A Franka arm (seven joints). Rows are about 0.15 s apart.
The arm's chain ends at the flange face. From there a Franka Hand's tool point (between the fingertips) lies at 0.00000 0.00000 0.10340 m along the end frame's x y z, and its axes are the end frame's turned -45 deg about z.
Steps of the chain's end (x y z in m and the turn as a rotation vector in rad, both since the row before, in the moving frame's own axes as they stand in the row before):
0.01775 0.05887 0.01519 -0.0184 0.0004 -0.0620
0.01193 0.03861 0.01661 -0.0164 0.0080 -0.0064
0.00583 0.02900 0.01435 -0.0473 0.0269 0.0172
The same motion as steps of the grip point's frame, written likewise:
-0.03035 0.05559 0.01517 -0.0133 -0.0127 -0.0620
-0.01947 0.03752 0.01659 -0.0173 -0.0059 -0.0064
-0.01792 0.03004 0.01420 -0.0525 -0.0144 0.0172

